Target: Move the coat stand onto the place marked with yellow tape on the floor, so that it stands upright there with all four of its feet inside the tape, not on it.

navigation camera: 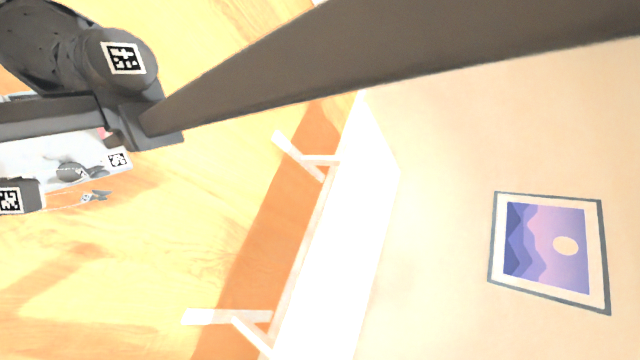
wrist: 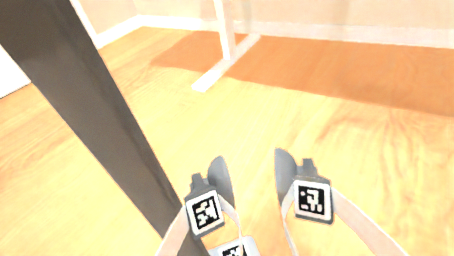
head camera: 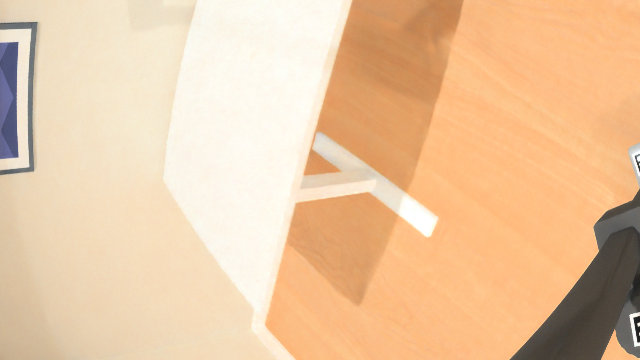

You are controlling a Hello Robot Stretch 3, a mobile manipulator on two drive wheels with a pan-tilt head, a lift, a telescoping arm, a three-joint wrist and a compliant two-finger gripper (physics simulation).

Scene:
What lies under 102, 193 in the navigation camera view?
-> My gripper.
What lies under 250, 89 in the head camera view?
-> A long white table.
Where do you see my gripper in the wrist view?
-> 250, 170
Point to a long white table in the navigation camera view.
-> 328, 304

